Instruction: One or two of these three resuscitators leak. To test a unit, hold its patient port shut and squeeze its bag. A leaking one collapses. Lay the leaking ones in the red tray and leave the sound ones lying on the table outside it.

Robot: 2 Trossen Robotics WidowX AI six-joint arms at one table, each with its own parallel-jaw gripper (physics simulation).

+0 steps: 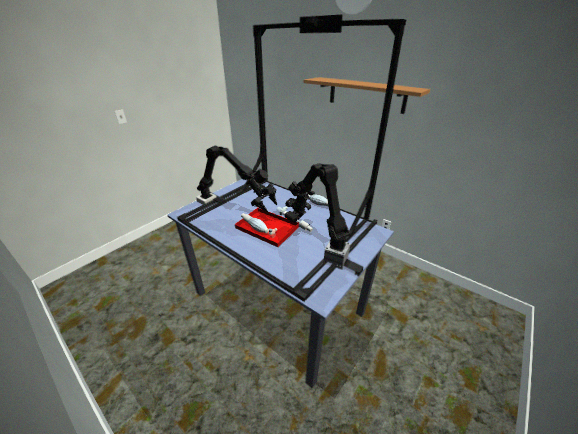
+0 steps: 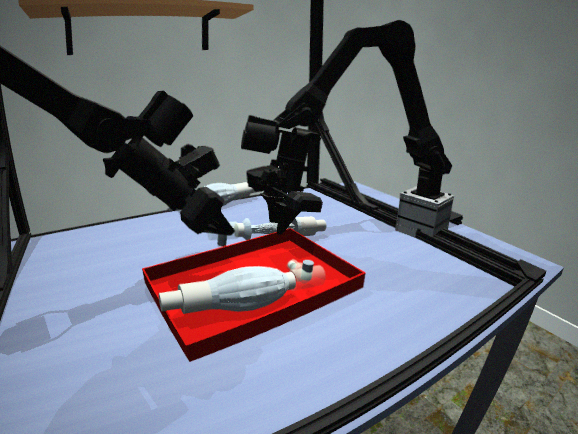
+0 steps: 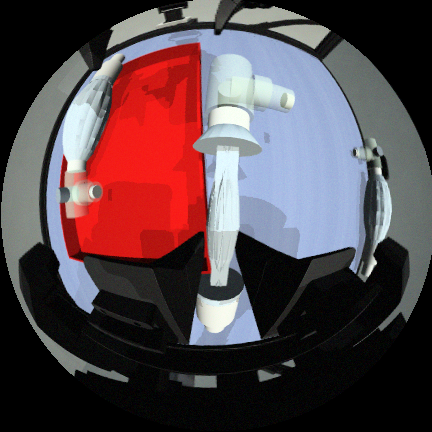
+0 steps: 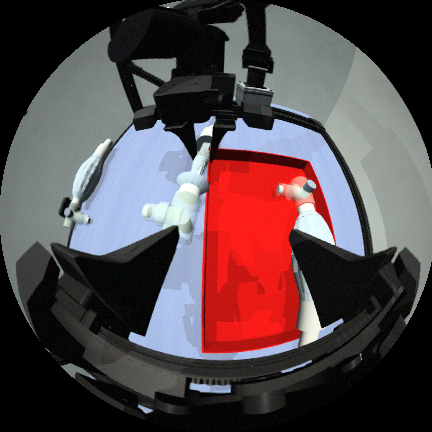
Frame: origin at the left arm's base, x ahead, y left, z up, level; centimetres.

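Seen in the pictures: left gripper, between the fingertips: [image 1: 295, 221] [image 2: 276, 232] [image 3: 218, 236] [image 4: 202, 160]; right gripper, between the fingertips: [image 1: 272, 208] [image 2: 221, 223] [image 4: 236, 232]; left arm's base, origin of its link: [image 1: 337, 246] [image 2: 427, 193] [image 4: 254, 85]; right arm's base, origin of its link: [image 1: 206, 196].
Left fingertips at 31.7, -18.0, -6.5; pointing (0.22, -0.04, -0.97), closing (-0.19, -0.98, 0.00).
Offsets run from my left fingertips to a thing's top centre, as dx, dy, dz. Level surfaces: height alone.
A resuscitator with a thin, creased, flattened bag {+0.8, -1.7, +4.6} [image 2: 262, 228] [image 3: 223, 195] is held by my left gripper [image 1: 292, 216] [image 2: 282, 229] [image 3: 218, 236] [image 4: 204, 156], shut on its bag near the white end cap. It runs along the tray's back edge; I cannot tell if it touches the table. My right gripper [image 1: 271, 207] [image 2: 220, 231] [image 4: 236, 232] is open and empty, apart from the clear valve end. A full-bagged resuscitator {+17.6, +13.2, +3.9} [image 1: 257, 224] [image 2: 250, 289] [image 3: 86, 120] lies in the red tray {+14.0, +10.0, +0.5} [image 1: 280, 236] [image 2: 280, 315] [image 3: 145, 200] [image 4: 250, 240], tail over the rim. A third, round-bagged resuscitator {-3.0, -28.6, +3.4} [image 1: 318, 199] [image 3: 378, 210] [image 4: 88, 172] lies outside it.
Black rails [image 1: 240, 257] border the blue table {dz -3.1} [image 1: 300, 262] [image 2: 410, 320]. A tall black frame [image 1: 260, 100] stands behind the table, and a wooden shelf [image 1: 365, 86] is on the wall. The two arms come close together above the tray's back edge.
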